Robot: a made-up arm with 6 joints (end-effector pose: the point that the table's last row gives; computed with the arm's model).
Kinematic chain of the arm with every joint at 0, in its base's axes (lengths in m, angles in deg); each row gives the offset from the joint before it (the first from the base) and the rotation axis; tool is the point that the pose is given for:
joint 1: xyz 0 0 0.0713 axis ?
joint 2: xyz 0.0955 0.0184 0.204 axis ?
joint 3: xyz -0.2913 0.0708 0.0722 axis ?
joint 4: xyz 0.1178 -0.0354 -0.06 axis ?
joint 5: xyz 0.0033 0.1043 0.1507 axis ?
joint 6: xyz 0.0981 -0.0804 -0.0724 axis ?
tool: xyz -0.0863 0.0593 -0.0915
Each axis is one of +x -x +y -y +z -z.
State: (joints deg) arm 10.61 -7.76 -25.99 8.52 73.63 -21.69
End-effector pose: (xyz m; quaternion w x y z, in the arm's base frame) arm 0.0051 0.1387 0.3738 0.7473 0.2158 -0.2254 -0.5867
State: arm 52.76 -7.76 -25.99 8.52 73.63 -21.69
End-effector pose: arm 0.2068 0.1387 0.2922 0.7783 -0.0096 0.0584 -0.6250
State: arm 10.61 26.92 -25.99 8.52 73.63 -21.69
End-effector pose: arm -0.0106 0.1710 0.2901 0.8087 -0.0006 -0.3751 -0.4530
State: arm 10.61 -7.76 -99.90 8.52 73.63 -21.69
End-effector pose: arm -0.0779 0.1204 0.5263 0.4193 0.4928 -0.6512 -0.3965
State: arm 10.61 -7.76 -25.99 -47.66 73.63 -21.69
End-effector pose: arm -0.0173 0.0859 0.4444 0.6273 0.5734 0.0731 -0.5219
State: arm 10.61 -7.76 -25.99 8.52 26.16 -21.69
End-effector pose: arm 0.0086 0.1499 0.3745 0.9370 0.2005 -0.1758 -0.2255
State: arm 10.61 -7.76 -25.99 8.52 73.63 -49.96
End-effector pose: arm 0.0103 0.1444 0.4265 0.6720 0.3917 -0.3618 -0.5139
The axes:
joint 1: +y
joint 2: -x
joint 3: +y
joint 4: -x
joint 5: -z
joint 6: -x

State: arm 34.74 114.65 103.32 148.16 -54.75 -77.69
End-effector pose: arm -0.2448 0.0382 0.4922 0.5146 0.4929 -0.5659 0.4148
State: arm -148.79 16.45 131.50 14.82 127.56 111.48
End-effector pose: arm 0.0487 0.2989 -0.2669 0.2836 -0.2136 0.7277 -0.5869
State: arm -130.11 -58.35 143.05 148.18 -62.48 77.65
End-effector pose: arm 0.1477 0.0366 -0.4033 0.7390 0.6240 -0.1131 -0.2273
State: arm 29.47 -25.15 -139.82 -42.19 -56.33 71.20
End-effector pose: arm -0.0797 -0.0372 0.6601 0.2203 -0.3989 -0.8611 -0.2255
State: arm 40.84 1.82 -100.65 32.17 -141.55 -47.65
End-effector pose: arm 0.1264 0.1680 0.4582 0.5742 -0.3334 0.3669 0.6516
